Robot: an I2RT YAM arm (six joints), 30 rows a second.
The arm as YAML. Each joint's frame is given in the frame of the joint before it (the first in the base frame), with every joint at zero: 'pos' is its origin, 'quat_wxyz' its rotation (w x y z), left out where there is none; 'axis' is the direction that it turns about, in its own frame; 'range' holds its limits. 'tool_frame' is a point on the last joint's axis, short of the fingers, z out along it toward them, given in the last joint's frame.
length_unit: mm
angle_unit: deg
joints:
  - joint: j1
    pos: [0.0, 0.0, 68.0]
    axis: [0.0, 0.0, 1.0]
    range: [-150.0, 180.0]
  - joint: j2
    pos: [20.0, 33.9, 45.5]
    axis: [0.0, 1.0, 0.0]
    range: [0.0, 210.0]
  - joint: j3
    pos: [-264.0, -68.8, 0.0]
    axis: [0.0, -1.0, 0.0]
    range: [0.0, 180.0]
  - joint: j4
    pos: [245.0, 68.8, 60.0]
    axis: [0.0, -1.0, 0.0]
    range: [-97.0, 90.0]
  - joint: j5
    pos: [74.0, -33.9, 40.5]
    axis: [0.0, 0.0, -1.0]
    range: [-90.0, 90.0]
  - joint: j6
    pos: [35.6, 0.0, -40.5]
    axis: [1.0, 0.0, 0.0]
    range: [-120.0, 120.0]
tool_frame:
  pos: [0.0, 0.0, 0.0]
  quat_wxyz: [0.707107, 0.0, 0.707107, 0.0]
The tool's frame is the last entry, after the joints.
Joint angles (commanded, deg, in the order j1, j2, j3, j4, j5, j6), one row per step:
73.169 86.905 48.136 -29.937 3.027 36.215
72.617 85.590 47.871 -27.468 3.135 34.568
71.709 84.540 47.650 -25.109 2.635 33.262
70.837 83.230 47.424 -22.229 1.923 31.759
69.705 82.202 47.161 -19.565 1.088 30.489
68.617 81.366 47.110 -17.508 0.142 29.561
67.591 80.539 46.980 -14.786 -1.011 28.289
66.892 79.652 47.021 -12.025 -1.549 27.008
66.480 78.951 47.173 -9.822 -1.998 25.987
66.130 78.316 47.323 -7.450 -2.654 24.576
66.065 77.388 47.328 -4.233 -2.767 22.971
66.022 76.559 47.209 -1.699 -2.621 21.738
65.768 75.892 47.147 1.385 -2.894 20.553
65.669 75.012 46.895 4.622 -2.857 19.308
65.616 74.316 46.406 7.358 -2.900 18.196
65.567 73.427 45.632 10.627 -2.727 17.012
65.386 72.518 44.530 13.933 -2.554 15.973
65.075 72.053 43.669 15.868 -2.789 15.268
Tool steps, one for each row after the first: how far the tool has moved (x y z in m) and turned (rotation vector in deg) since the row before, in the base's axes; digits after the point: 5 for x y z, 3 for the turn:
0.00320 0.00115 0.00645 3.060 -1.720 0.919
0.00452 0.00072 0.00563 2.931 -1.082 0.483
0.00437 0.00103 0.00754 3.654 -1.380 0.785
0.00542 0.00017 0.00615 3.193 -1.155 0.388
0.00511 -0.00005 0.00593 2.718 -0.819 0.222
0.00494 0.00050 0.00648 3.206 -1.216 0.690
0.00388 0.00103 0.00801 3.238 -1.891 0.601
0.00246 0.00113 0.00723 2.662 -1.624 0.614
0.00209 0.00133 0.00735 2.679 -1.894 1.059
0.00093 0.00146 0.00942 3.367 -2.831 0.977
0.00048 0.00032 0.00736 2.564 -2.360 0.499
0.00152 0.00059 0.00800 3.052 -2.351 0.562
0.00047 -0.00026 0.00833 3.111 -2.653 0.402
-0.00009 -0.00079 0.00525 2.314 -2.160 0.403
-0.00038 -0.00171 0.00547 2.649 -2.493 0.170
-0.00014 -0.00279 0.00368 2.441 -2.264 -0.068
0.00055 -0.00223 0.00053 1.163 -1.232 0.080

